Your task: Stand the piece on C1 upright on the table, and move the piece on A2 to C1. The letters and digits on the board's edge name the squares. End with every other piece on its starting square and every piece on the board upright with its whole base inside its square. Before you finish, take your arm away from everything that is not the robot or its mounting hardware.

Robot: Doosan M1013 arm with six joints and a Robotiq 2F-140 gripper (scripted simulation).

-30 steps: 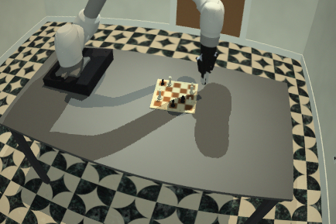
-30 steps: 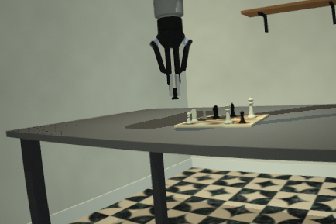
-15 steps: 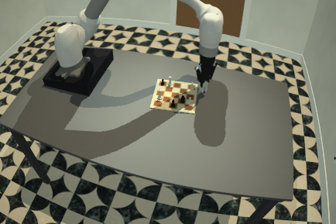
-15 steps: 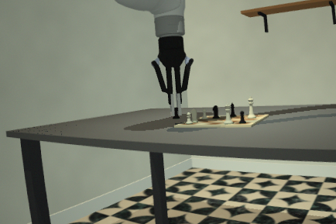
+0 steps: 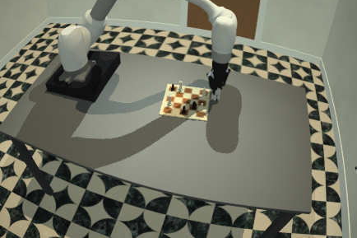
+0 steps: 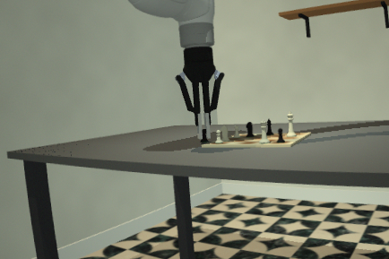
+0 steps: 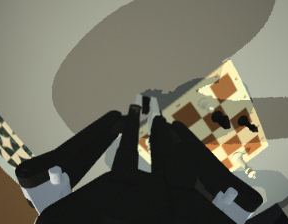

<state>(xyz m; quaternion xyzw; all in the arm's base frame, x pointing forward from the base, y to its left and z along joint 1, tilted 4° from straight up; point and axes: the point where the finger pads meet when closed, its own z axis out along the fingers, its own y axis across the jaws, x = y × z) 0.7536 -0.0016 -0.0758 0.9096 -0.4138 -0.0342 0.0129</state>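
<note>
The chessboard lies 14 cm behind my hand, 4 cm to the right of it and 4 cm below it.
</note>
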